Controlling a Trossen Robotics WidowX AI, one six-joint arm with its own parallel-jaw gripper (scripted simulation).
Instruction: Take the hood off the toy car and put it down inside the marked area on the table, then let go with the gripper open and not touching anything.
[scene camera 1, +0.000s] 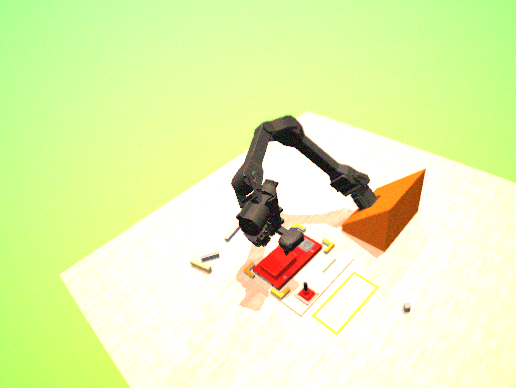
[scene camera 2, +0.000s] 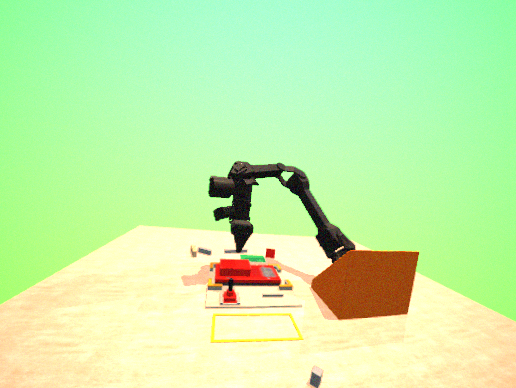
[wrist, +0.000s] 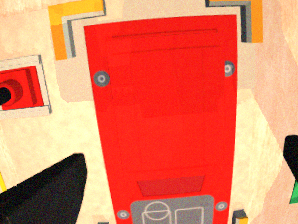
Scene:
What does my gripper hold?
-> Nothing.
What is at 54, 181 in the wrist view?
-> My gripper.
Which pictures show my gripper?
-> Scene camera 1, scene camera 2 and the wrist view: all of them.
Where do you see my gripper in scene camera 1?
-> At 275, 247

